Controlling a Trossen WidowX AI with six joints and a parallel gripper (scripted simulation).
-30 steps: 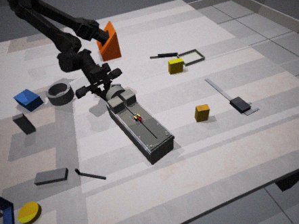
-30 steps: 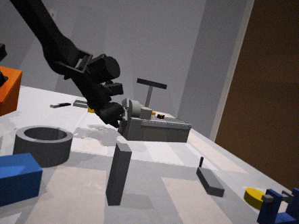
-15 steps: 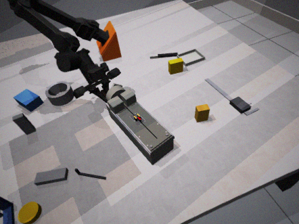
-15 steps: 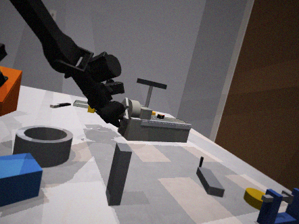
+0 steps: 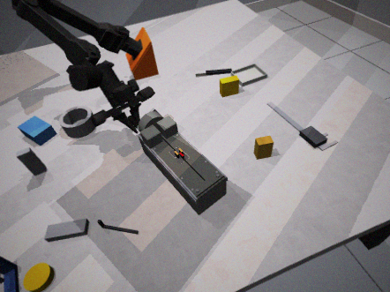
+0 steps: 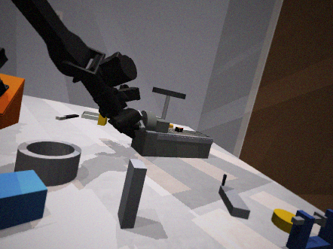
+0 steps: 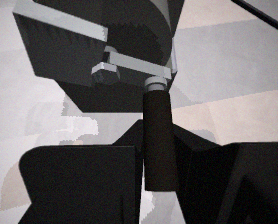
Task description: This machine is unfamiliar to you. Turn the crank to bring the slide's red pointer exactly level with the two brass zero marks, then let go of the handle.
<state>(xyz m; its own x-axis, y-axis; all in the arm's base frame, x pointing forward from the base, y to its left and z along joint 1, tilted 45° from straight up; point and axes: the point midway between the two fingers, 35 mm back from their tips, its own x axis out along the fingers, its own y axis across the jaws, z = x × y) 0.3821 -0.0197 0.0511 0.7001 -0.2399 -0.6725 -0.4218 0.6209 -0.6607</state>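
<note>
Right now the dark crank handle is 30 mm above my gripper tip, 10 mm to the right of it and 10 mm behind it. From my gripper tip the other things lie so: black hex key (250 mm ahead, 100 mm to the right, 40 mm below); blue block (320 mm to the right, 140 mm behind, 30 mm below); red pointer (150 mm ahead, 100 mm to the left, 30 mm above).
</note>
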